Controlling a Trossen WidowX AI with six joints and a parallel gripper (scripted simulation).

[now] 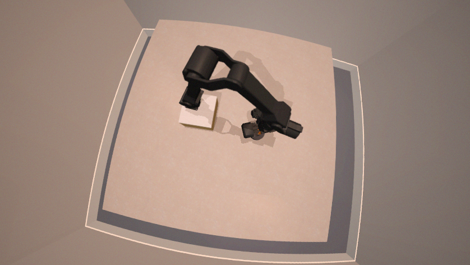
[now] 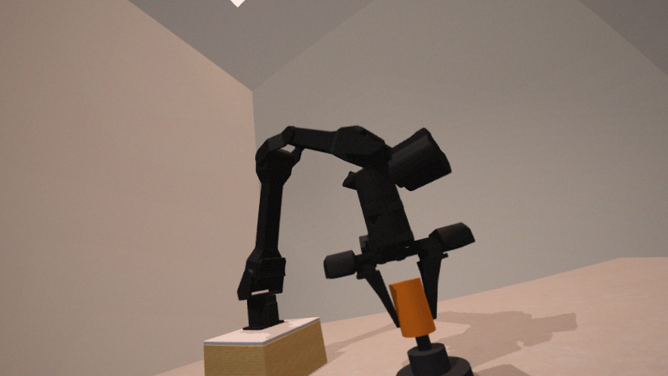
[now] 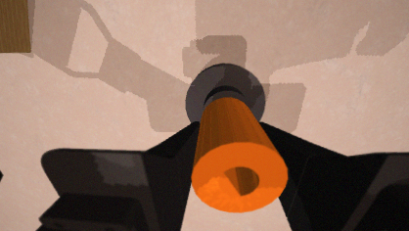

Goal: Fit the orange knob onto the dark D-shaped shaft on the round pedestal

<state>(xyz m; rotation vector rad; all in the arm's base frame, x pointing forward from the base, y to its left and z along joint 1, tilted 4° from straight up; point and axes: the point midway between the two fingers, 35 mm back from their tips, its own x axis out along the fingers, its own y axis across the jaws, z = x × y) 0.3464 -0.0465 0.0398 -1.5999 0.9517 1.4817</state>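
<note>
My gripper tip is now 2 cm below the orange knob. Also, from my gripper tip: round dark pedestal: 4 cm below.
</note>
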